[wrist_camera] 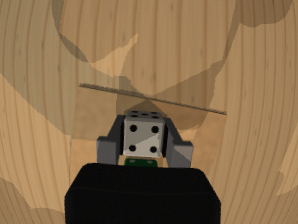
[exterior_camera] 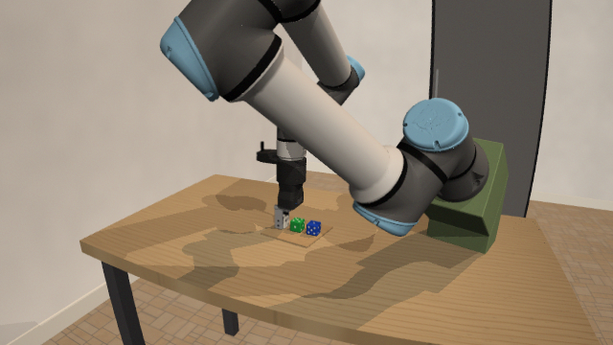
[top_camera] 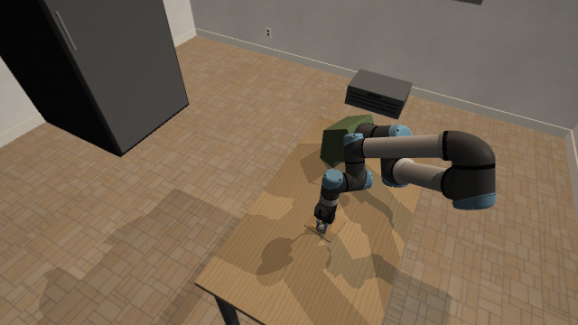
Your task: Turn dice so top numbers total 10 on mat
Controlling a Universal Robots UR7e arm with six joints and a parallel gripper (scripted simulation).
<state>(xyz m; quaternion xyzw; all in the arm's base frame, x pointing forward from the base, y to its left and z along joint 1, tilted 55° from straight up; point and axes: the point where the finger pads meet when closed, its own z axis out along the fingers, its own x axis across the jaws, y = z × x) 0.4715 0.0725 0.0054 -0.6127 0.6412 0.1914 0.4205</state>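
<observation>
My hand is right at the white die. Round my hand: tan mat 40 mm behind, 20 mm below, 10 mm to the right; then blue die 90 mm behind, 10 mm to the right, 10 mm below; then green die 40 mm behind, 10 mm below.
</observation>
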